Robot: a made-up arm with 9 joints. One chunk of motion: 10 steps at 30 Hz.
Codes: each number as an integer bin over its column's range. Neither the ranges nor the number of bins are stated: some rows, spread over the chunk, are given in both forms.
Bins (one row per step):
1: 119 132 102 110 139 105
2: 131 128 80 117 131 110
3: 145 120 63 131 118 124
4: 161 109 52 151 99 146
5: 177 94 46 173 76 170
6: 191 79 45 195 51 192
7: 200 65 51 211 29 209
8: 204 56 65 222 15 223
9: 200 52 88 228 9 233
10: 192 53 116 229 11 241
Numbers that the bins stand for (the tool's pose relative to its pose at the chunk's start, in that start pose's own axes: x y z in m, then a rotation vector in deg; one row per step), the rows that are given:
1: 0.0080 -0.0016 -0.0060 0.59 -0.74 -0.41
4: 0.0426 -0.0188 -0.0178 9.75 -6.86 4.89
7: 0.0747 -0.0516 -0.0180 23.16 -17.56 13.05
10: 0.0681 -0.0605 -0.0027 27.19 -20.32 17.19
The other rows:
2: 0.0179 -0.0046 -0.0112 2.15 -1.96 0.24
3: 0.0294 -0.0106 -0.0152 5.28 -3.95 2.05
5: 0.0558 -0.0300 -0.0192 14.67 -10.38 8.00
6: 0.0673 -0.0411 -0.0194 19.59 -14.20 10.85
8: 0.0780 -0.0583 -0.0147 25.62 -19.71 14.86
9: 0.0747 -0.0613 -0.0093 26.96 -20.62 16.15

